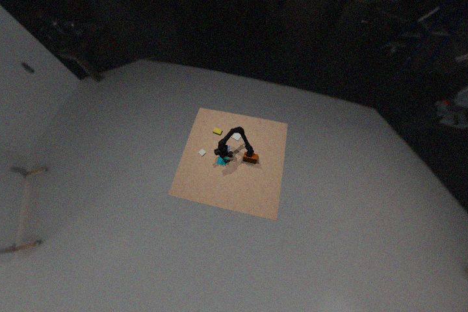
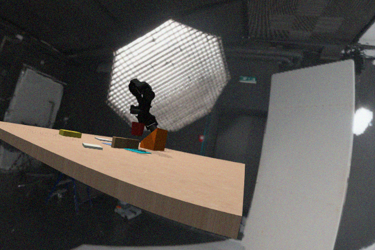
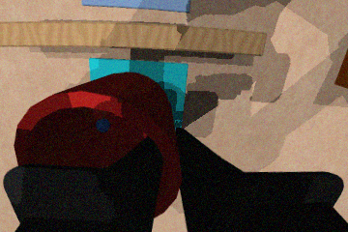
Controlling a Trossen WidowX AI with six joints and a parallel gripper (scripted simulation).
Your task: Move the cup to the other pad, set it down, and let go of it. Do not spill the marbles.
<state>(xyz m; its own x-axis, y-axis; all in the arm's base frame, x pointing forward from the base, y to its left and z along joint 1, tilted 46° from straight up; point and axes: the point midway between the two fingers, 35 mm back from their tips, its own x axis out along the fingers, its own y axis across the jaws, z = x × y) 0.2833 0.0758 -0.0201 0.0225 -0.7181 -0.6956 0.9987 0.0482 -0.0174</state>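
The pad lies 13 cm below my gripper tip, 3 cm to the left of it and 3 cm ahead of it. From my gripper tip the other things lie so: yellow block (35 cm to the right, 21 cm ahead, 11 cm below); then red cup (3 cm ahead); then tan wooden block (10 cm below, 5 cm to the right, 4 cm ahead).
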